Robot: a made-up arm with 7 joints. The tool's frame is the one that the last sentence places.
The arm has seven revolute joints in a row. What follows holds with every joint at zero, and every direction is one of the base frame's. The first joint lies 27.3 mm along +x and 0.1 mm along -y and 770.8 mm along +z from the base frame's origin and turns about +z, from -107.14 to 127.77 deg. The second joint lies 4.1 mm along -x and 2.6 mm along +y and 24.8 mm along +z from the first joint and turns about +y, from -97.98 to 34.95 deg. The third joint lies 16.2 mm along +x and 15.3 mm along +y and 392.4 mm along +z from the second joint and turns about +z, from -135.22 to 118.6 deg. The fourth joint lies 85.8 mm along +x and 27.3 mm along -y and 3.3 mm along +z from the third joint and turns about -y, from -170.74 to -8.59 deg. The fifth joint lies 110.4 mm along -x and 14 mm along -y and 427.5 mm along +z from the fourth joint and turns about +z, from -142.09 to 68.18 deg. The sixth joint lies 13.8 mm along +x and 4.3 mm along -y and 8.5 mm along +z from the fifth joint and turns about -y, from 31.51 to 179.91 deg. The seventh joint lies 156.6 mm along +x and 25.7 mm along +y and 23.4 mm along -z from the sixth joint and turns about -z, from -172.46 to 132.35 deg. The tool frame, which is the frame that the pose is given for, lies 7.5 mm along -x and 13.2 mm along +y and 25.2 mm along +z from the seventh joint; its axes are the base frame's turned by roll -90, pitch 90 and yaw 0 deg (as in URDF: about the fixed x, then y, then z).
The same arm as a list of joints. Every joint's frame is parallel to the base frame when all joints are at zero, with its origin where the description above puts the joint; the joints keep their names.
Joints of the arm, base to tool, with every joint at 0 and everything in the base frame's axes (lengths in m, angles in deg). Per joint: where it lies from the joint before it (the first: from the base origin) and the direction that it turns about. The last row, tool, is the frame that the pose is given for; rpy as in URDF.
joint 1: axis 0 0 1 origin 0.0273 -0.0001 0.7708
joint 2: axis 0 1 0 origin -0.0041 0.0026 0.0248
joint 3: axis 0 0 1 origin 0.0162 0.0153 0.3924
joint 4: axis 0 -1 0 origin 0.0858 -0.0273 0.0033
joint 5: axis 0 0 1 origin -0.1104 -0.014 0.4275
joint 6: axis 0 -1 0 origin 0.0138 -0.0043 0.0085
joint 7: axis 0 0 -1 origin 0.1566 0.0257 -0.0234
tool: origin -0.0075 0.0132 0.0252 rpy -90 90 0
Joint limits (deg, base to tool): -107.14..127.77 -97.98..34.95 -135.22..118.6 -170.74..-8.59 -142.09..68.18 31.51..179.91 -172.46..132.35

